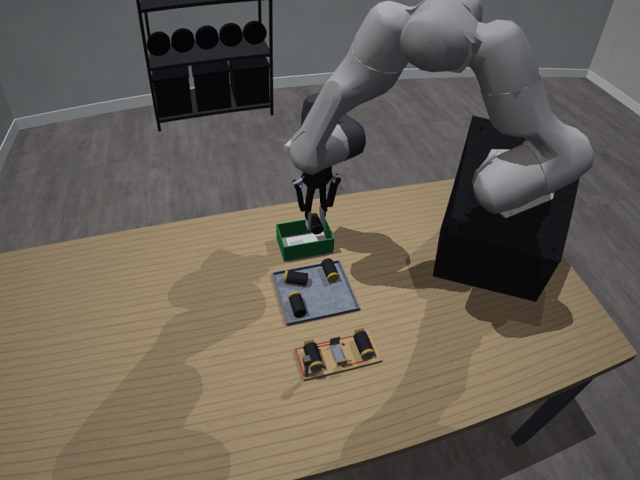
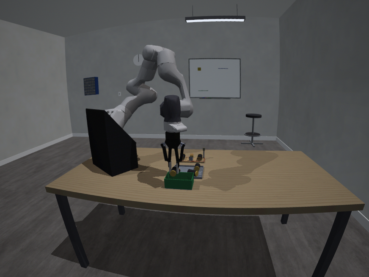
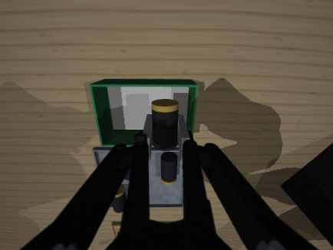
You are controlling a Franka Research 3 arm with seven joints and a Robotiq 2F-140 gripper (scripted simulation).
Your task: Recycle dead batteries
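My hand is 3 cm short of the green recycling box, 1 cm to the right of it and 9 cm above it. From my hand the other things lie so: grey tray (1 cm behind, 19 cm to the left, 10 cm below); bulb (1 cm ahead, 45 cm to the left, 3 cm below); wooden holder board (7 cm behind, 39 cm to the left, 10 cm below).
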